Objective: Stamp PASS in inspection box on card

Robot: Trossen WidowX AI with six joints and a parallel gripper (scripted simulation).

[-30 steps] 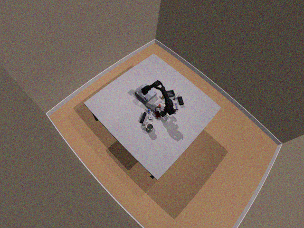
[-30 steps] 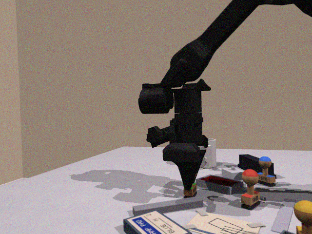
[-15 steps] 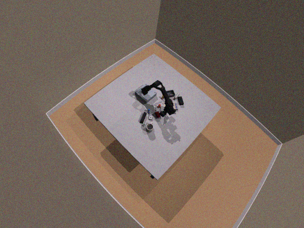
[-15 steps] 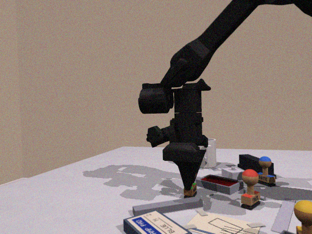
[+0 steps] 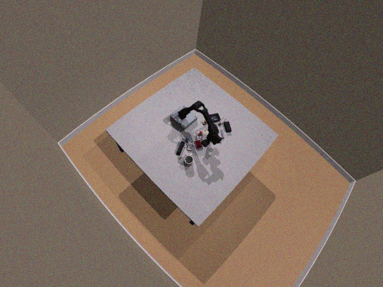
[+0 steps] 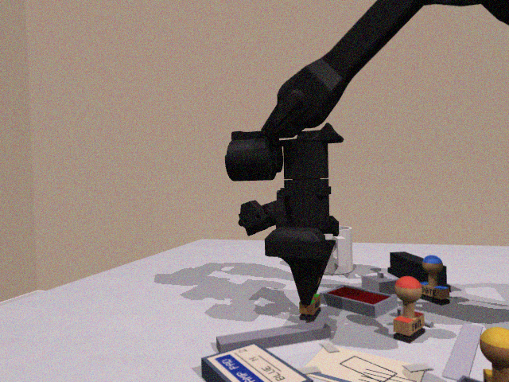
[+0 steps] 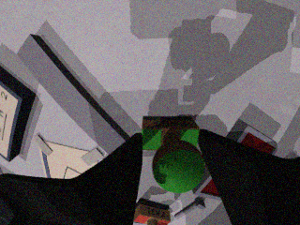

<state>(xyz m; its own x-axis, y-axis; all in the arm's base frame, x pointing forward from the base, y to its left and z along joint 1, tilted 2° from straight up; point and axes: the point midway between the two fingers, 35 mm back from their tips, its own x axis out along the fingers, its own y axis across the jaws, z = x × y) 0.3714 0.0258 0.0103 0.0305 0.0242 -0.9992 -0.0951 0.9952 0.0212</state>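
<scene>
My gripper tip is 50 mm past the ink pad, 80 mm to the left of it and 20 mm above it. Also, from my gripper tip: grey bar (20 mm ahead, 80 mm to the left, 20 mm below); then green-knobbed stamp (right at my gripper tip); then red-knobbed stamp (120 mm behind, 10 mm to the left, 10 mm below).
</scene>
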